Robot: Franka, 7 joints.
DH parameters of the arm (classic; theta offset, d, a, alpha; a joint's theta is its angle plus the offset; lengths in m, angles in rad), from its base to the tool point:
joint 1: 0 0.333 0 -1.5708
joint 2: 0 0 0 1.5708
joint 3: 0 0.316 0.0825 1.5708
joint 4: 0 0 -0.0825 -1.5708
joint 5: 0 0.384 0 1.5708
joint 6: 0 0 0.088 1.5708
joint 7: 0 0.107 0 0
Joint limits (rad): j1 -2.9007..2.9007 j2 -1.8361..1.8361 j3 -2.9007..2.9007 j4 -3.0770..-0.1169 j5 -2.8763..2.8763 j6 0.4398..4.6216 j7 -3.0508..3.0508
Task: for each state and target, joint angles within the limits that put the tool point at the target. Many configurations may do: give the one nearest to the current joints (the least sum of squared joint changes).
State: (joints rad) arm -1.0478 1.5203 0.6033 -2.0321 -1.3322 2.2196 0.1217
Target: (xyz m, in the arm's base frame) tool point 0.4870 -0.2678 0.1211
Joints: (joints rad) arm -1.3248 0.8495 0.8460 -2.0459 -1.3118 2.1793 0.1217
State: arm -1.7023 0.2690 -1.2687 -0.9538 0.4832 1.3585 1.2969
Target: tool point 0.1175 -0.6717 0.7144
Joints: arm -1.0257 0.6299 -0.8783 -0.6600 0.6239 1.5415 1.2969
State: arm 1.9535 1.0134 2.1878 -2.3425 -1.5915 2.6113 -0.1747
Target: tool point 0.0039 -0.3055 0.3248
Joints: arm 2.1900 0.8035 2.2416 -2.9909 -1.6193 2.6250 -0.1747
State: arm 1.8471 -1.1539 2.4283 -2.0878 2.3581 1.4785 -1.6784
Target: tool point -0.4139 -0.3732 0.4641
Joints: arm 1.6717 -0.3124 1.9302 -2.1880 2.3442 1.0437 -1.6784
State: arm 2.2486 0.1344 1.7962 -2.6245 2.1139 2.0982 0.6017
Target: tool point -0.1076 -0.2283 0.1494
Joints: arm 2.2952 -0.0008 1.8432 -3.0126 2.0952 2.1680 0.6017
